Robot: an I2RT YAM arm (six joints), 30 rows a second.
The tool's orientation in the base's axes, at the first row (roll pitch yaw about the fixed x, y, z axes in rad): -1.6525 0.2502 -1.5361
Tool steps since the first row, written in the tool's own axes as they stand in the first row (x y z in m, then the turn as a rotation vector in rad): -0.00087 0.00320 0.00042 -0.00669 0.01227 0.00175; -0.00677 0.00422 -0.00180 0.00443 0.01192 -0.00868; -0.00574 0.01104 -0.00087 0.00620 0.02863 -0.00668; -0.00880 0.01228 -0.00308 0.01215 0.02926 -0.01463; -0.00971 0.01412 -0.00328 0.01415 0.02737 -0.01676; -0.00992 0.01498 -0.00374 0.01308 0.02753 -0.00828; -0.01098 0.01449 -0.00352 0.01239 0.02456 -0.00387
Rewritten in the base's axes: 0.00010 0.00165 -0.00291 0.00041 0.00956 -0.01033; -0.00240 0.00749 -0.00226 -0.00957 -0.00186 -0.01192; -0.00205 0.00820 -0.00917 -0.00902 0.00061 -0.02865; -0.00447 0.01135 -0.00944 -0.01679 -0.00543 -0.03011; -0.00486 0.01266 -0.01097 -0.01867 -0.00795 -0.02861; -0.00541 0.01305 -0.01171 -0.01028 -0.00641 -0.02917; -0.00518 0.01397 -0.01100 -0.00565 -0.00622 -0.02648
